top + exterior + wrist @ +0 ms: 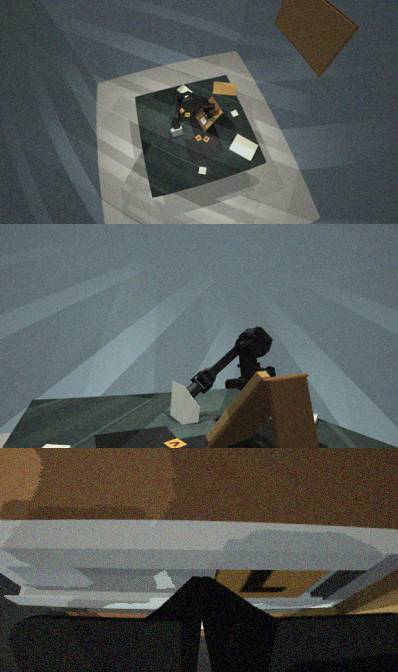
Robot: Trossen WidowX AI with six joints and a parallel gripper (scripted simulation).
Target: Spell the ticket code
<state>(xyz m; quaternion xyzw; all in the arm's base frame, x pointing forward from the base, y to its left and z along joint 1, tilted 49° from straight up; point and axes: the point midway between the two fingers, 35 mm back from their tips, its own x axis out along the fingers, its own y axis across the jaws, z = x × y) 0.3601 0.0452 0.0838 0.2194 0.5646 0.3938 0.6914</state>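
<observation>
The yellow letter tile lies 21 cm to the right of my gripper tip, 16 cm below it and 14 cm behind it. Round my gripper tip: flat orange panel 41 cm to the left, 32 cm ahead, 15 cm below; orange letter tile 3 cm to the right, 1 cm ahead; white ticket 9 cm below, 5 cm behind, 3 cm to the right.
</observation>
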